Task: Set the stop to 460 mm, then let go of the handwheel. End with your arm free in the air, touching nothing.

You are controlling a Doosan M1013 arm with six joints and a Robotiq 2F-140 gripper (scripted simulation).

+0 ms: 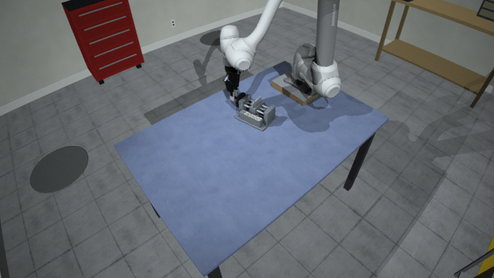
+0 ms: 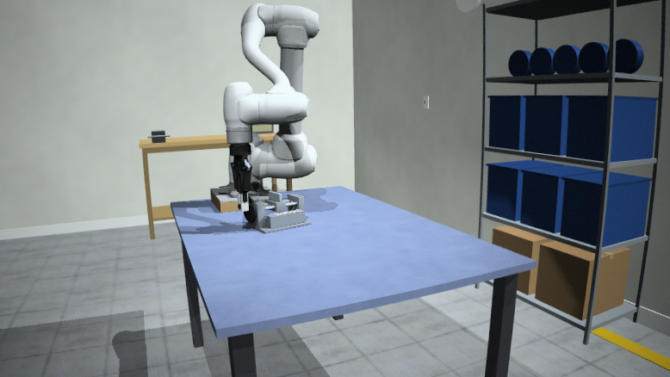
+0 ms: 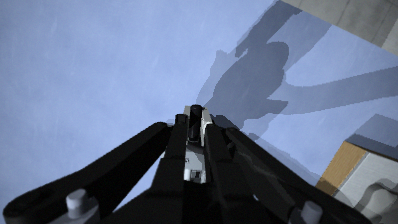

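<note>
My hand is 10 mm past the black handwheel, 20 mm to the right of it and 20 mm above it. Also, from my hand: grey stop block 40 mm behind, 140 mm to the left, 20 mm below.
</note>
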